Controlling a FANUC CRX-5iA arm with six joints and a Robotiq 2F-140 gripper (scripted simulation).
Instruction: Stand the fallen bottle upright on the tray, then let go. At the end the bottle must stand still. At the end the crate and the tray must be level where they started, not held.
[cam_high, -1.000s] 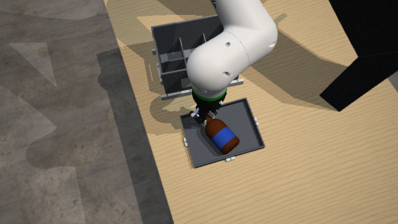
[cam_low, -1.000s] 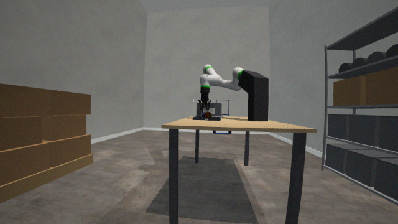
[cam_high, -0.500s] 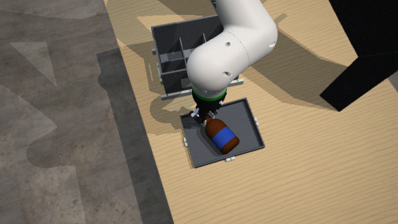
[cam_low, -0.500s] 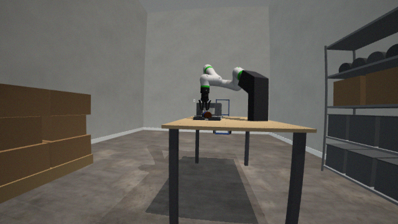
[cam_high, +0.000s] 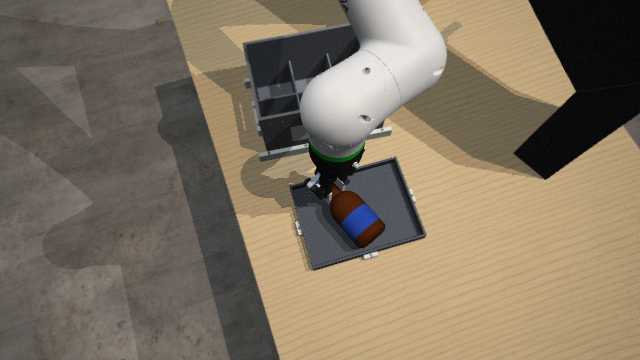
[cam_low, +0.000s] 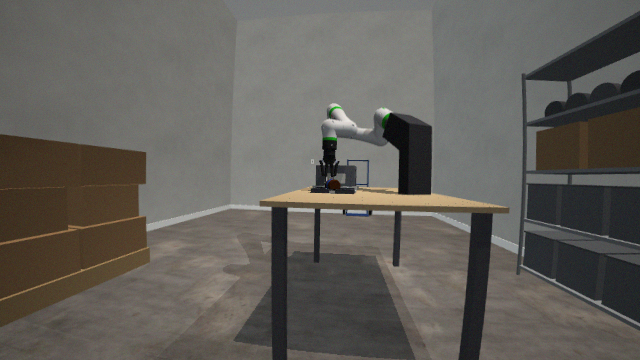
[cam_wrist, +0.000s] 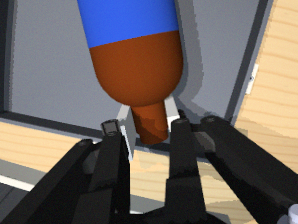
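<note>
My gripper is now 5 cm to the right of the bottle and 2 cm above it. Also, from my hand: dark grey crate: 20 cm to the right, 10 cm behind, 2 cm above; then tray: 6 cm to the left, 5 cm below, 2 cm behind.
</note>
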